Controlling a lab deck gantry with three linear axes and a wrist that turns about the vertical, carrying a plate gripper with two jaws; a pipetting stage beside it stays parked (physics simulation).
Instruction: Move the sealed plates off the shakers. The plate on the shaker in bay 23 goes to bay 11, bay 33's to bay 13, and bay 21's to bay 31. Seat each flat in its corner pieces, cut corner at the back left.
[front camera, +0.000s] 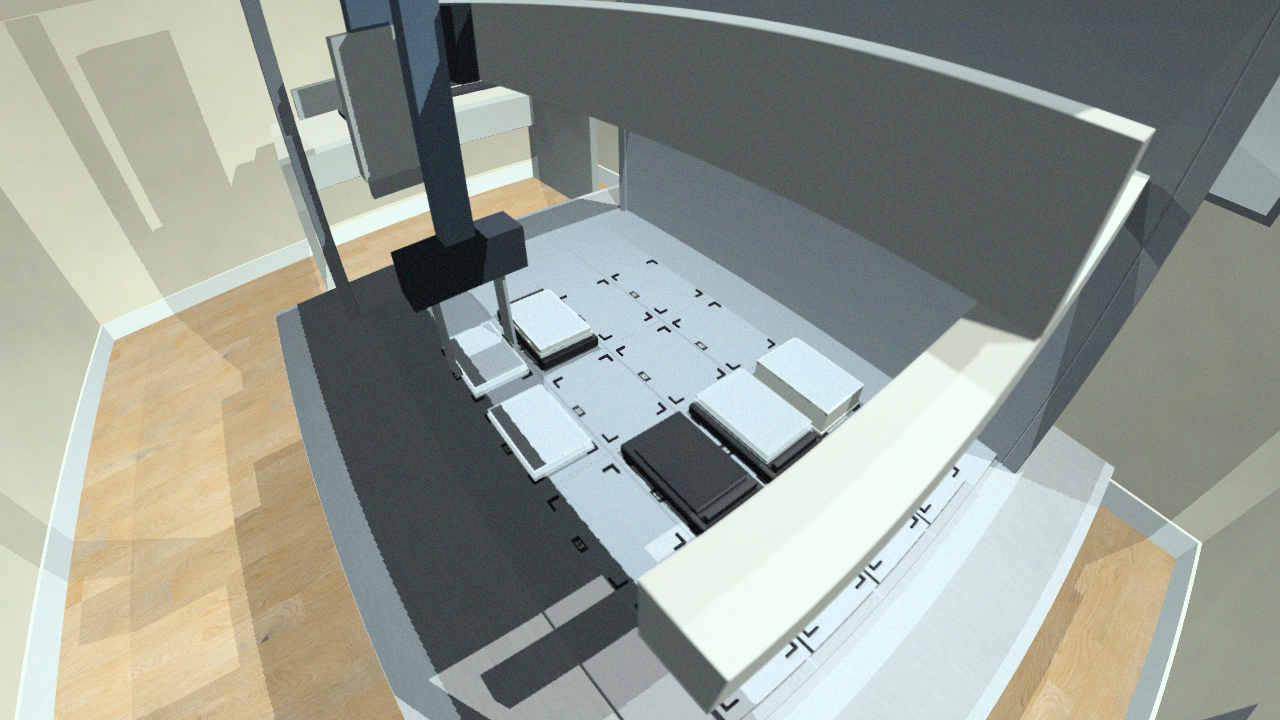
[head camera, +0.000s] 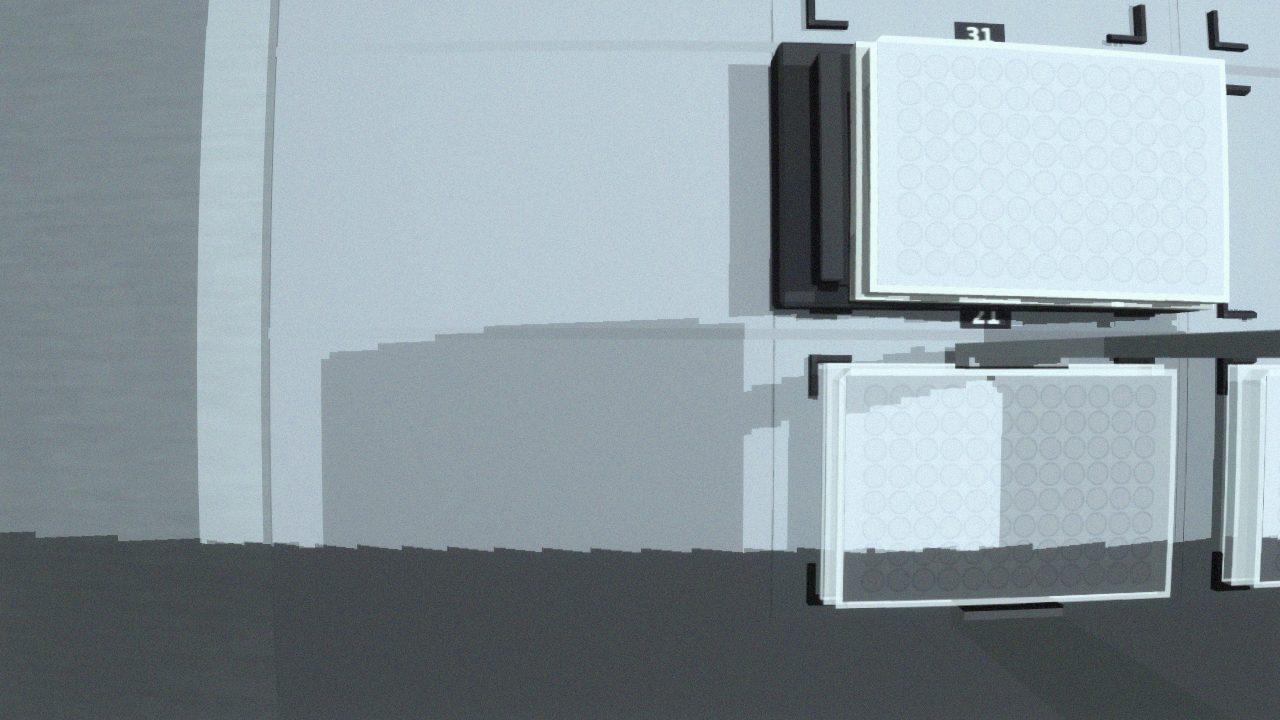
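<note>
My gripper (head camera: 1002, 483), (front camera: 483, 356) is visible in the head camera view and the front camera view. A tall pale block (front camera: 819, 389) is visible; in the head camera view it is out of frame. I also see a bay 11 (front camera: 518, 383).
</note>
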